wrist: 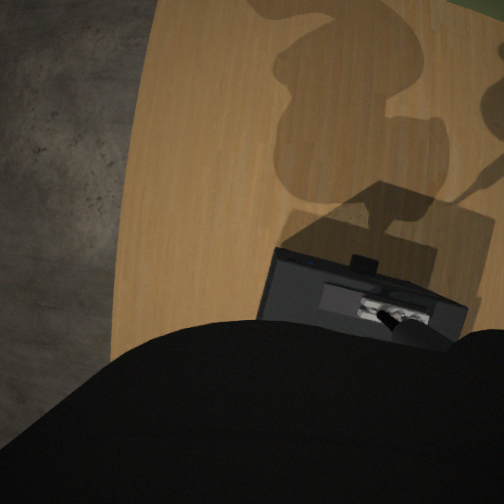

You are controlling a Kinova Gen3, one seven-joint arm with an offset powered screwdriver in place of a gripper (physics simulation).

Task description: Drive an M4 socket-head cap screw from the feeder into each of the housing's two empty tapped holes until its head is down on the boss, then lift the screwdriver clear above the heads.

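Observation:
The dark grey feeder box (360, 305) sits on the wooden table, just beyond the tool's black body (250, 415), which fills the lower part of the wrist view. A recessed slot on top of the feeder ends in a bright pickup window (395, 311). My screwdriver bit (387, 319) points down at this window, with its dark tip over the window's left part. I see no screw shank on the bit. The housing and its tapped holes are out of view.
A small black knob (363, 263) stands on the feeder's far edge. The table edge curves down the left side, with dark floor (55, 200) beyond it. A green patch (477, 3) shows at the top right corner. Arm shadows fall on the wood.

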